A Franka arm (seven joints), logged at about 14 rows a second.
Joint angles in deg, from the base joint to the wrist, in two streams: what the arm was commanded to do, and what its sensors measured. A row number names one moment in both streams.
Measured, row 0: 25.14, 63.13, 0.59, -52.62, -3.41, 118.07, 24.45
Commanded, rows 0 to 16: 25.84, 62.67, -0.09, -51.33, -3.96, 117.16, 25.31; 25.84, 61.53, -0.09, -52.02, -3.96, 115.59, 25.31; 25.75, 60.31, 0.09, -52.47, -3.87, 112.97, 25.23; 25.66, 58.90, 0.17, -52.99, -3.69, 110.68, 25.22; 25.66, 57.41, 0.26, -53.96, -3.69, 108.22, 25.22; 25.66, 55.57, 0.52, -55.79, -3.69, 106.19, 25.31; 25.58, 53.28, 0.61, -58.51, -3.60, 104.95, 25.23; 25.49, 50.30, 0.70, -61.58, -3.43, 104.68, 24.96; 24.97, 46.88, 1.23, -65.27, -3.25, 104.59, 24.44; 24.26, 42.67, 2.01, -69.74, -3.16, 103.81, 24.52; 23.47, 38.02, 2.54, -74.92, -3.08, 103.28, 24.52; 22.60, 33.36, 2.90, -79.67, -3.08, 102.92, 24.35; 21.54, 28.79, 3.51, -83.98, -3.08, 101.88, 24.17; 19.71, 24.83, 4.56, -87.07, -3.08, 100.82, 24.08; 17.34, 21.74, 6.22, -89.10, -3.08, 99.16, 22.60; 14.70, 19.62, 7.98, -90.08, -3.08, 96.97, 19.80; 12.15, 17.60, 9.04, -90.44, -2.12, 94.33, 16.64
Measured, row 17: 17.36, 25.21, 5.99, -82.87, -3.33, 96.03, 21.71
